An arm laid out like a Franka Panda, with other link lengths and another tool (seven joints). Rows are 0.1 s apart.
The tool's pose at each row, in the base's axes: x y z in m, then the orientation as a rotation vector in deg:
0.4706, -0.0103, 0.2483, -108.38, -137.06, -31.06
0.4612, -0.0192, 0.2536, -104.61, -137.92, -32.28
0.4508, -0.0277, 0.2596, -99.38, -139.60, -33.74
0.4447, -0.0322, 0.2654, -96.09, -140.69, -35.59
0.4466, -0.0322, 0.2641, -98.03, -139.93, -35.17
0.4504, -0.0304, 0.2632, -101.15, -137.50, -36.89
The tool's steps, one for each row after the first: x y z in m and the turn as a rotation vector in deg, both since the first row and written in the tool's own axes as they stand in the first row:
-0.0046, -0.0094, -0.0093, 0.37, 1.95, -2.01
-0.0085, -0.0194, -0.0193, 0.76, 4.22, -5.13
-0.0097, -0.0247, -0.0272, 0.36, 5.79, -7.18
-0.0105, -0.0232, -0.0256, 0.23, 5.11, -5.93
-0.0100, -0.0195, -0.0236, -1.09, 5.32, -3.43

